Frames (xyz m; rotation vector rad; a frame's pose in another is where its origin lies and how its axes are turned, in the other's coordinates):
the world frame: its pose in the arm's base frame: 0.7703 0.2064 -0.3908 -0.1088 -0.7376 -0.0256
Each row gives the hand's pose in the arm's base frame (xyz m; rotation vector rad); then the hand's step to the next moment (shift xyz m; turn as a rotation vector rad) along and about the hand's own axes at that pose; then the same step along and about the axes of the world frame.
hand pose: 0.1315 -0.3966 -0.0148 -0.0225 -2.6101 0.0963
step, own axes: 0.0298 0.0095 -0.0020 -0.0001 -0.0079 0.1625
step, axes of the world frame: -0.0073 0.0076 0.0295 -0.1546 -0.0107 -0.0494
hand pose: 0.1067 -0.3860 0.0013 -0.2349 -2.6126 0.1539
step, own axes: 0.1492 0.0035 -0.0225 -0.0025 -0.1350 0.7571
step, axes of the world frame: -0.0246 0.0185 0.1478 -0.7212 -0.1479 -0.2224
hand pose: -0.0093 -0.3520 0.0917 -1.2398 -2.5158 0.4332
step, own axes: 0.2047 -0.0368 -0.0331 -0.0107 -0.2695 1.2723
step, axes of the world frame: -0.0470 0.1318 0.1574 -1.2213 -0.2814 -0.3474
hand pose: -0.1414 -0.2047 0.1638 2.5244 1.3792 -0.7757
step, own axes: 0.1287 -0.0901 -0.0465 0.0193 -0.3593 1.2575
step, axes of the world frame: -0.0095 0.1635 0.0053 -1.2567 -0.2077 -0.2972
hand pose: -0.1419 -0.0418 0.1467 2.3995 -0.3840 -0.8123
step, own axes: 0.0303 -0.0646 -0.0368 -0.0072 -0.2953 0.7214
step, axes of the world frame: 0.0199 0.0594 -0.0501 -0.7549 -0.0372 -0.1906
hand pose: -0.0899 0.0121 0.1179 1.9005 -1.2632 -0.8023
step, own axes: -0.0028 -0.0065 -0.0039 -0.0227 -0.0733 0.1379
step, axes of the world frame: 0.0022 0.0058 -0.0052 -0.1507 0.0185 -0.0432
